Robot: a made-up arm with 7 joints.
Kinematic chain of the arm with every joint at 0, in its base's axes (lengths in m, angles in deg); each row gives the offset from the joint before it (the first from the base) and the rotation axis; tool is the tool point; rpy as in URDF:
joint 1: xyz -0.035 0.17 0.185 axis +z
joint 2: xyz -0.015 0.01 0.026 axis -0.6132 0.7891 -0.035
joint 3: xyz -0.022 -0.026 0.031 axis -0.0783 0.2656 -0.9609
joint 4: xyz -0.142 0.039 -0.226 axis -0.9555 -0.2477 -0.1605
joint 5: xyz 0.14 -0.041 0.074 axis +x
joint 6: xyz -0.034 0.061 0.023 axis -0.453 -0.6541 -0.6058
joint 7: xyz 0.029 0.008 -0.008 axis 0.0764 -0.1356 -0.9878
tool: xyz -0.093 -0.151 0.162 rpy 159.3 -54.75 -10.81
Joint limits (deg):
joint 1: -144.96..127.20
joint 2: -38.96..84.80
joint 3: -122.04..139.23
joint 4: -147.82..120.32
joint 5: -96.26..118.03
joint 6: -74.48..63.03
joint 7: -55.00..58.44
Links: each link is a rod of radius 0.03 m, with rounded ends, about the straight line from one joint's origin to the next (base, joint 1, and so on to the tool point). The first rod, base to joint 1, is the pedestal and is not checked.
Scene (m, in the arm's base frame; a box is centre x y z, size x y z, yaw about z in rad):
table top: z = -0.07
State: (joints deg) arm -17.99 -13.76 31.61 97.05 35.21 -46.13 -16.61
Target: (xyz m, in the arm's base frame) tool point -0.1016 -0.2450 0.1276
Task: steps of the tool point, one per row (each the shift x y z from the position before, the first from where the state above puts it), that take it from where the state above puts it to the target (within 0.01 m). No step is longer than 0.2 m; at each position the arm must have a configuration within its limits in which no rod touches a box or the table.
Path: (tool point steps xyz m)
1: -0.0783 0.0710 -0.0065
2: -0.1170 0.0145 -0.0212
3: -0.1181 -0.0615 -0.0295
4: -0.0735 -0.1304 -0.0315
5: 0.0055 -0.1653 -0.0281
6: 0.0937 -0.1511 -0.0225
7: 0.1609 -0.0908 -0.0173

